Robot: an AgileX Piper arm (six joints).
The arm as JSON. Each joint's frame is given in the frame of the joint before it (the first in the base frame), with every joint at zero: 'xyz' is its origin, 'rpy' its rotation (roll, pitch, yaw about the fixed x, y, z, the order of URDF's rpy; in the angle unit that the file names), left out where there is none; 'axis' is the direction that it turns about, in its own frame. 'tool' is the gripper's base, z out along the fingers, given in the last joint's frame.
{
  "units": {
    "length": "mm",
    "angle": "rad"
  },
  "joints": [
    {
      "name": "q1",
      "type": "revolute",
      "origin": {
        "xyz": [
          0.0,
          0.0,
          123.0
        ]
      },
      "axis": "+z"
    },
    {
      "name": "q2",
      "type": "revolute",
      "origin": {
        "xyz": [
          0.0,
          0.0,
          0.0
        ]
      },
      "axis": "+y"
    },
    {
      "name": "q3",
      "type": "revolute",
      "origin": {
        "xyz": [
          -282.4,
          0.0,
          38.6
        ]
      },
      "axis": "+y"
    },
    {
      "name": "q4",
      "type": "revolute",
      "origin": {
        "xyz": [
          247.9,
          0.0,
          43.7
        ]
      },
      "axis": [
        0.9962,
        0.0,
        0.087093
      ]
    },
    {
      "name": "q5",
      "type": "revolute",
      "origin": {
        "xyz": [
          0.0,
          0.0,
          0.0
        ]
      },
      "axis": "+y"
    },
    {
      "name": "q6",
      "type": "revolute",
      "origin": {
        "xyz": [
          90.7,
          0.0,
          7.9
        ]
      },
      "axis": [
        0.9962,
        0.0,
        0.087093
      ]
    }
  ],
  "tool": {
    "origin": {
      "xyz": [
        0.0,
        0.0,
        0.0
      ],
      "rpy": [
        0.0,
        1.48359,
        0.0
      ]
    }
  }
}
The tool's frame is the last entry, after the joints.
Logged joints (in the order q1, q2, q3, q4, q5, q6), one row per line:
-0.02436, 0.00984, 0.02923, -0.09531, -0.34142, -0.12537
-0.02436, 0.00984, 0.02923, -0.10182, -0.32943, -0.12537
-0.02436, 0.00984, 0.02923, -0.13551, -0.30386, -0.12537
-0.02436, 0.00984, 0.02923, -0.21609, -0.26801, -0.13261
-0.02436, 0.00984, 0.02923, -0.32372, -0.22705, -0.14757
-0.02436, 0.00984, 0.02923, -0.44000, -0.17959, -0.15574
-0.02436, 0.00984, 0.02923, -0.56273, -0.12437, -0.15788
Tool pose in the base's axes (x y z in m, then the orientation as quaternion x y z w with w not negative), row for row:
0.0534, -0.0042, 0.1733, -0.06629, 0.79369, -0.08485, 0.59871
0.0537, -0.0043, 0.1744, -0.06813, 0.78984, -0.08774, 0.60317
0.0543, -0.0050, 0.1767, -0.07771, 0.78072, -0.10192, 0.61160
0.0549, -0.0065, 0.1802, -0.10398, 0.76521, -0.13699, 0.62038
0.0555, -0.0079, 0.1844, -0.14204, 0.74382, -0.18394, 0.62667
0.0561, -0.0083, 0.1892, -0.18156, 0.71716, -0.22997, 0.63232
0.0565, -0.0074, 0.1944, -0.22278, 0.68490, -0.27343, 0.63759
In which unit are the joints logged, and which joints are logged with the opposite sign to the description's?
The joints are logged in radians. Opposite sign: q2, q5.
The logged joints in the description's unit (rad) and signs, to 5 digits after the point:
-0.02436, -0.00984, 0.02923, -0.09531, 0.34142, -0.12537
-0.02436, -0.00984, 0.02923, -0.10182, 0.32943, -0.12537
-0.02436, -0.00984, 0.02923, -0.13551, 0.30386, -0.12537
-0.02436, -0.00984, 0.02923, -0.21609, 0.26801, -0.13261
-0.02436, -0.00984, 0.02923, -0.32372, 0.22705, -0.14757
-0.02436, -0.00984, 0.02923, -0.44000, 0.17959, -0.15574
-0.02436, -0.00984, 0.02923, -0.56273, 0.12437, -0.15788

